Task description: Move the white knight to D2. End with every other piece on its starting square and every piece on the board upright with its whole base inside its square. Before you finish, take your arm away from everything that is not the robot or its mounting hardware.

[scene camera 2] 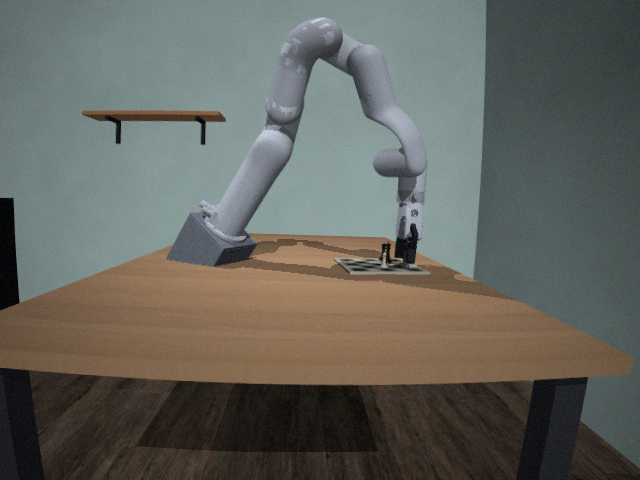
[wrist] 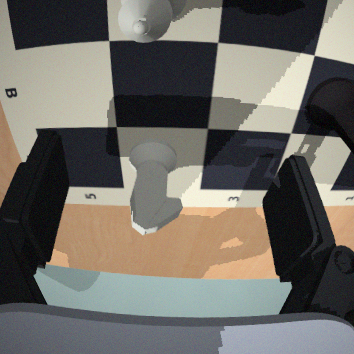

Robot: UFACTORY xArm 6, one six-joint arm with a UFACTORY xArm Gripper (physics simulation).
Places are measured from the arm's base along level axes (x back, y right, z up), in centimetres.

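Pixels of known places: gripper, fingertip midpoint: (scene camera 2: 404, 260) (wrist: 172, 167); arm's base, link origin: (scene camera 2: 225, 228).
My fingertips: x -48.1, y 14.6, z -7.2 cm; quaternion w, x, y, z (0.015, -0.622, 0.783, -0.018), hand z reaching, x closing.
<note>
Ahead of a thing's pixels: the offset from my fingertips to its top centre. "spot": to the spot under its first point. Level surfaces: height alone.
The white knight {dx -0.9, dy +0.9, dz +2.2 cm} (wrist: 150, 192) stands upright on the light square A4, by the edge of the chessboard {dx +5.9, dy -4.1, dz -1.8 cm} (wrist: 60, 85) (scene camera 2: 361, 272); in the scene view the gripper largely hides it. My gripper (wrist: 172, 167) (scene camera 2: 408, 262) is open and low over the board. Its black fingers stand on both sides of the knight, with a gap on each side, wider on the right in the wrist view. The knight touches neither finger. Square D2 does not show in the wrist view.
Another white piece {dx +6.2, dy +0.0, dz +2.6 cm} (wrist: 145, 20) (scene camera 2: 384, 260) stands two rows in from the knight. A black piece {spot: dx +2.2, dy -6.5, dz -0.8 cm} (wrist: 334, 102) is near the right finger in the wrist view. Dark pieces {spot: dx +2.3, dy -6.8, dz +2.5 cm} (scene camera 2: 386, 249) show behind the white piece in the scene view. The wooden table {dz -2.3 cm} (scene camera 2: 289, 320) carries the board.
</note>
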